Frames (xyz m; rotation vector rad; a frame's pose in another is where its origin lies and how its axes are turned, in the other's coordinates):
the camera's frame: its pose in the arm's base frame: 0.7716 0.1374 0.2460 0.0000 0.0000 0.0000
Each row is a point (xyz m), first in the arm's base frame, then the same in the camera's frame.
Working: the arm's base frame: its pose in the camera's frame: -0.7716 -0.1374 -0.2460 0.0000 0.0000 0.0000

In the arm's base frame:
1: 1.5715 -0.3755 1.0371
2: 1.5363 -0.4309 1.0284
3: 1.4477 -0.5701 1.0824
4: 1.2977 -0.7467 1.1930
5: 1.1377 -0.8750 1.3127
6: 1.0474 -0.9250 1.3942
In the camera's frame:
1: 0.7999 -0.5129 0.7911
2: 0.7647 -0.5683 0.7824
3: 0.6761 -0.7075 0.8364
4: 0.5261 -0.8841 0.9470
5: 0.3661 -1.0124 1.0667
6: 0.2758 -1.0624 1.1482

